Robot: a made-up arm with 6 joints. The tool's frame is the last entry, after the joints. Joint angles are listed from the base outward.
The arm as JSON. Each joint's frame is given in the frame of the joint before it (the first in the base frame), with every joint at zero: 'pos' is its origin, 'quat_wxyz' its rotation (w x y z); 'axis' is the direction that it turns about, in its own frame. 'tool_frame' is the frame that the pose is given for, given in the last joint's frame.
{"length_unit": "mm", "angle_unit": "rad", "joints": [
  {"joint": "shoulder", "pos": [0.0, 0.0, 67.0], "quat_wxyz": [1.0, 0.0, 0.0, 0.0], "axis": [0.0, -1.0, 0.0]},
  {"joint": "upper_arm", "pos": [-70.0, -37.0, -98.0], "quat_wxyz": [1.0, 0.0, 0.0, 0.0], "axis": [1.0, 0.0, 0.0]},
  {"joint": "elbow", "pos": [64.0, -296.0, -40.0], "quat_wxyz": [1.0, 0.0, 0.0, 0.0], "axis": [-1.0, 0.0, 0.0]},
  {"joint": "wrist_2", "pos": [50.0, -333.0, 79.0], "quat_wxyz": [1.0, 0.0, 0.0, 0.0], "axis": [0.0, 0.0, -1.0]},
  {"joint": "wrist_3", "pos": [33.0, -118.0, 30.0], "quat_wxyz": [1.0, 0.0, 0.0, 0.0], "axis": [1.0, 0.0, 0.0]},
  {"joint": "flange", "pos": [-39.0, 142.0, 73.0], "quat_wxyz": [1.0, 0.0, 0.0, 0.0], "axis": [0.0, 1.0, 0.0]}
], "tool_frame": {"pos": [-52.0, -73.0, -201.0], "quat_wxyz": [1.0, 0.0, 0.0, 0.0]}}
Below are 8 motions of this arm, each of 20 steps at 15 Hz.
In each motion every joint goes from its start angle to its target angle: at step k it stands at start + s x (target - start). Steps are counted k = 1, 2, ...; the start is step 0. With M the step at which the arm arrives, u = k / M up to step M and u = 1 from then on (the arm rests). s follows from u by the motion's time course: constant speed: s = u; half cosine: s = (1 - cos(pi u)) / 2; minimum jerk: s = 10 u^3 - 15 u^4 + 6 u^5.
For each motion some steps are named. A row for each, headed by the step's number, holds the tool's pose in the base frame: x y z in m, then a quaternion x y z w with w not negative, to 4 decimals.
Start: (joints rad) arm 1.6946 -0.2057 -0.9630 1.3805 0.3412 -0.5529
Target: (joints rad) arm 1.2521 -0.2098 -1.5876 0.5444 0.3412 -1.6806
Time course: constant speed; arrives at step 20
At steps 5, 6, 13, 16, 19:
5: 0.4007 -0.6338 0.1405 0.6490 -0.5762 -0.3148 0.3843
6: 0.4145 -0.6336 0.1380 0.6460 -0.5831 -0.3162 0.3777
13: 0.4986 -0.6221 0.1146 0.6448 -0.6152 -0.3344 0.3064
16: 0.5269 -0.6131 0.0996 0.6518 -0.6186 -0.3506 0.2639
19: 0.5503 -0.6029 0.0801 0.6604 -0.6146 -0.3739 0.2153

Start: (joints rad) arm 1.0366 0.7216 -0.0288 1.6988 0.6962 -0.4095
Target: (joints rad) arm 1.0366 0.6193 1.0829 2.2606 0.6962 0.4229
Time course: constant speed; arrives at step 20
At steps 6, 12, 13, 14, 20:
6: 0.3711 -0.5503 -0.0698 0.6146 -0.3897 -0.5890 0.3515
12: 0.2678 -0.5188 0.0132 0.5849 -0.4746 -0.5805 0.3093
13: 0.2529 -0.5093 0.0265 0.5799 -0.4896 -0.5769 0.3019
14: 0.2387 -0.4988 0.0395 0.5749 -0.5049 -0.5725 0.2947
20: 0.1723 -0.4163 0.1095 0.5413 -0.6004 -0.5310 0.2540

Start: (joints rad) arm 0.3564 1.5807 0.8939 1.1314 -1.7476 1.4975
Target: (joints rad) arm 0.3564 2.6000 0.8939 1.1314 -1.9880 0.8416
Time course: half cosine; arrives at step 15
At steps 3, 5, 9, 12, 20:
3: 0.0943 -0.0919 -0.4131 -0.1288 0.8221 -0.4089 0.3746
5: 0.0771 -0.0376 -0.4300 -0.1570 0.8239 -0.3343 0.4299
9: 0.0270 0.1015 -0.4434 -0.1943 0.7846 -0.1263 0.5750
12: -0.0054 0.1836 -0.4314 -0.1886 0.7288 0.0047 0.6583
20: -0.0177 0.2141 -0.4228 -0.1804 0.7014 0.0539 0.6875

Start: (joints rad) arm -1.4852 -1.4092 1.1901 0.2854 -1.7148 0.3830
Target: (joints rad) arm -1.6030 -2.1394 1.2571 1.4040 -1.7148 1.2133
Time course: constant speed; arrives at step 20
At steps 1, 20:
1: 0.3665 0.3422 0.2533 0.7747 0.5028 -0.2808 0.2611
20: 0.1085 0.2121 0.1308 -0.4976 -0.7057 -0.3407 0.3718

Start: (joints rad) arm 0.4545 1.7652 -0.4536 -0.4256 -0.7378 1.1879
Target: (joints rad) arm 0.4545 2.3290 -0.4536 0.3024 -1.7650 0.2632
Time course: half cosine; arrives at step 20
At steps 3, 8, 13, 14, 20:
3: 0.2234 0.2864 -0.6959 0.4500 0.0649 0.4732 0.7546
8: 0.1904 0.4340 -0.6154 0.4919 0.0780 0.3630 0.7875
13: 0.1492 0.5871 -0.5231 0.4670 0.0715 0.2735 0.8379
14: 0.1412 0.6090 -0.5086 0.4562 0.0650 0.2662 0.8466
20: 0.1151 0.6670 -0.4650 0.4167 0.0319 0.2603 0.8704

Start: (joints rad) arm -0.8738 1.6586 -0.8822 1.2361 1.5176 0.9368
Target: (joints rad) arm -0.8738 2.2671 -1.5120 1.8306 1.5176 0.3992
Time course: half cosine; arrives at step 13
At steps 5, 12, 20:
5: -0.4797 0.2094 -0.2573 -0.5696 0.0454 0.5283 0.6281
12: -0.2160 0.4435 -0.1848 -0.2078 -0.2497 0.4019 0.8561
20: -0.2090 0.4469 -0.1813 -0.2011 -0.2577 0.3961 0.8581

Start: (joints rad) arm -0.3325 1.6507 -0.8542 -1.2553 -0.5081 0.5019
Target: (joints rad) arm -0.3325 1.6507 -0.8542 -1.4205 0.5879 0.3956
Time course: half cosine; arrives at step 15
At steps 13, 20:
13: -0.2020 0.3616 -0.6243 0.7470 -0.4911 0.3860 0.2276
20: -0.2041 0.3580 -0.6269 0.7458 -0.4920 0.3985 0.2073

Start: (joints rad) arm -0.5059 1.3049 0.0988 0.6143 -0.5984 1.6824
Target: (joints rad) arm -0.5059 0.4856 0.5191 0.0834 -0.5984 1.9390
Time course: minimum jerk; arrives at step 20
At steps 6, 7, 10, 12, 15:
6: -0.3204 -0.3959 -0.2790 0.2633 0.9315 -0.0376 0.2480
7: -0.3087 -0.4235 -0.2532 0.2266 0.9360 -0.0550 0.2637
10: -0.2553 -0.5038 -0.1434 0.0827 0.9410 -0.1180 0.3060
12: -0.2109 -0.5366 -0.0574 -0.0223 0.9334 -0.1608 0.3201
15: -0.1542 -0.5480 0.0486 -0.1475 0.9120 -0.2103 0.3199

